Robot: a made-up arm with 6 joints. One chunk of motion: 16 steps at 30 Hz.
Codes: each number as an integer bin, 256 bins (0 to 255) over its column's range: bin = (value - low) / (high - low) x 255, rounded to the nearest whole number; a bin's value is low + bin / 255 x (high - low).
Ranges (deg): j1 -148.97..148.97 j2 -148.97..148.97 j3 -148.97..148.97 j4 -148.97..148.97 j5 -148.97..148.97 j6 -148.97..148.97
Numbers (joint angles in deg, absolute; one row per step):
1: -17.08 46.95 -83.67 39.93 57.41 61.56
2: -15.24 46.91 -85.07 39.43 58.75 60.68
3: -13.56 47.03 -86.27 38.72 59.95 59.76
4: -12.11 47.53 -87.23 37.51 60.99 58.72
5: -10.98 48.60 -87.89 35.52 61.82 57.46
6: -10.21 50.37 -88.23 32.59 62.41 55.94
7: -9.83 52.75 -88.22 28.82 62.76 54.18
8: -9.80 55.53 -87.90 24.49 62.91 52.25
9: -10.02 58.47 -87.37 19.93 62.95 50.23
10: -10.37 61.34 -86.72 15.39 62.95 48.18
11: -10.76 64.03 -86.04 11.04 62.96 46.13
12: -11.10 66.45 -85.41 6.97 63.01 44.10
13: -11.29 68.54 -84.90 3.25 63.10 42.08
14: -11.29 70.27 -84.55 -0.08 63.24 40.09
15: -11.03 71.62 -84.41 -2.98 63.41 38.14
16: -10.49 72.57 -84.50 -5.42 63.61 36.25
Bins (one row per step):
1: 113 168 56 162 177 180
2: 114 168 55 161 178 179
3: 116 168 54 161 179 179
4: 117 168 53 160 180 178
5: 118 169 52 158 180 177
6: 119 171 52 155 181 175
7: 119 173 52 152 181 174
8: 119 175 52 148 181 172
9: 119 178 53 145 181 170
10: 119 180 53 141 181 169
11: 118 182 54 137 181 167
12: 118 184 54 133 181 165
13: 118 186 55 130 182 164
14: 118 188 55 127 182 162
15: 118 189 55 125 182 160
16: 119 190 55 123 182 159

